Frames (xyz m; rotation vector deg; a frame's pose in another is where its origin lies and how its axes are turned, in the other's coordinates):
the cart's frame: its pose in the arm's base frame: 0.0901 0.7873 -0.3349 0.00 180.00 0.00
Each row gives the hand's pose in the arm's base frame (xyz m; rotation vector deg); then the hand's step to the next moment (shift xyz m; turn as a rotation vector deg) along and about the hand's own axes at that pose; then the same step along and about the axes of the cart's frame.
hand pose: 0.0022 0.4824 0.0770 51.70 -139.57 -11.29
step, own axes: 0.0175 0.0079 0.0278 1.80 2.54 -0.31
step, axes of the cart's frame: 0.0302 -0.0064 0.0137 2.41 0.81 -1.82
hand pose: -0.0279 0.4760 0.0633 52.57 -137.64 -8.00
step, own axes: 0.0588 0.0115 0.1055 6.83 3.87 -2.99
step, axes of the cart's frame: 0.0991 -0.0393 0.0579 4.82 -1.15 -6.78
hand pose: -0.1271 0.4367 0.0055 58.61 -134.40 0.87
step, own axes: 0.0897 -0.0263 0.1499 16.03 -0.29 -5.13
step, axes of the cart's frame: 0.1058 -0.1131 0.0851 5.93 -9.75 -12.38
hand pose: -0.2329 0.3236 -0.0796 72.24 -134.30 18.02
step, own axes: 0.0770 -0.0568 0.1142 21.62 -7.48 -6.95
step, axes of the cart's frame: 0.0219 -0.1337 0.0621 2.09 -17.07 -16.61
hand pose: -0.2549 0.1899 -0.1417 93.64 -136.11 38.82
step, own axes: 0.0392 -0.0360 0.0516 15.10 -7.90 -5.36
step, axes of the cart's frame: -0.0237 -0.0672 0.0204 -0.95 -12.47 -12.76
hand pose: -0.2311 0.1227 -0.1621 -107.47 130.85 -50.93
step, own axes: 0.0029 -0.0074 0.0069 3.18 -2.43 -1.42
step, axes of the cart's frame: -0.0085 -0.0061 0.0014 -0.76 -2.59 -3.28
